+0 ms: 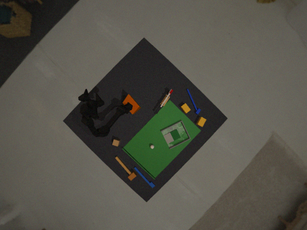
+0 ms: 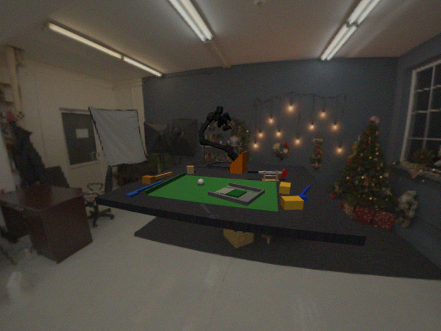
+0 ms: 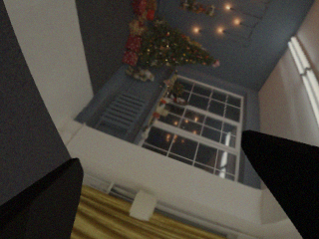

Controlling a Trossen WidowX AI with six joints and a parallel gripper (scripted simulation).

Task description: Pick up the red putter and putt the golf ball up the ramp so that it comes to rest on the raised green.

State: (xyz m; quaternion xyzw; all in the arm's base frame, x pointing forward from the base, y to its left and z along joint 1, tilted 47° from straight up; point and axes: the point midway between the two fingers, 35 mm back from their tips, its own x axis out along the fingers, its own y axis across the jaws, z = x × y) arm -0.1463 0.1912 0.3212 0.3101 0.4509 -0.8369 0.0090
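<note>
Right now my gripper tip is 480 mm short of the red putter, 360 mm above it and 330 mm to the right of it. From my gripper tip the other things lie so: white golf ball: 680 mm ahead, 400 mm below, 120 mm to the right; then green mat: 720 mm ahead, 420 mm below; then tan block: 390 mm below, 350 mm ahead, 320 mm to the right.
</note>
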